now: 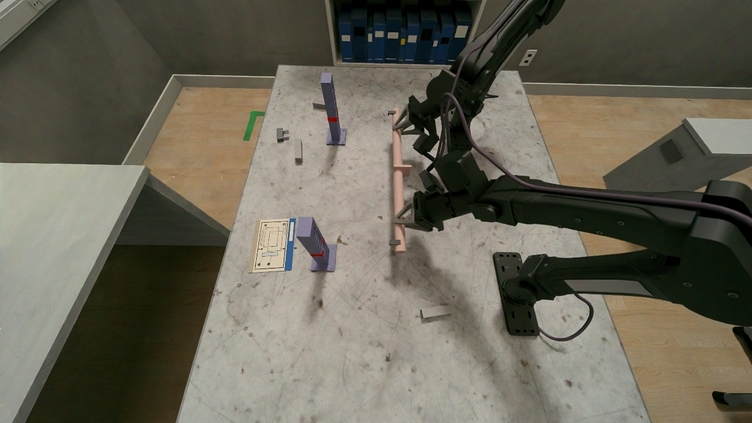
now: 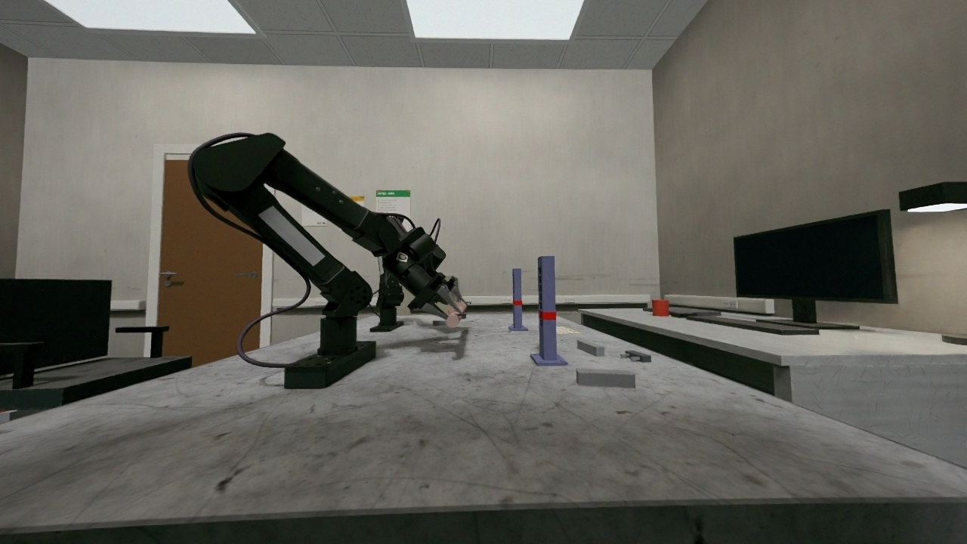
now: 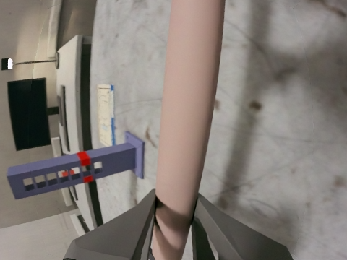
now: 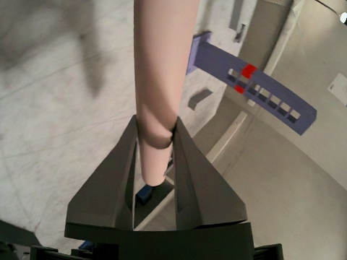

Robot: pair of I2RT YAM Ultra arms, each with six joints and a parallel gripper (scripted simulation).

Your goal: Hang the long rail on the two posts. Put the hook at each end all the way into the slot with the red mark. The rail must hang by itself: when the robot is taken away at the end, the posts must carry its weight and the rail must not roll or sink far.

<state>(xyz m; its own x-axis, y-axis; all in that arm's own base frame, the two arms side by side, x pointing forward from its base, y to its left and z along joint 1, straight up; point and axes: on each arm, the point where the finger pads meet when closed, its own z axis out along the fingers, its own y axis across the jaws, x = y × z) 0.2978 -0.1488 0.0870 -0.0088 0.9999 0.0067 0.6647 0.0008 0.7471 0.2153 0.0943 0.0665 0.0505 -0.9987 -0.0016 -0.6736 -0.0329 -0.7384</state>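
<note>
Now: right hand 30 mm short of the pink rail and 150 mm to the right of it. Round my right hand: grey part: 370 mm ahead, 100 mm to the right, 80 mm below; paper card: 380 mm ahead, 290 mm to the left, 90 mm below.
</note>
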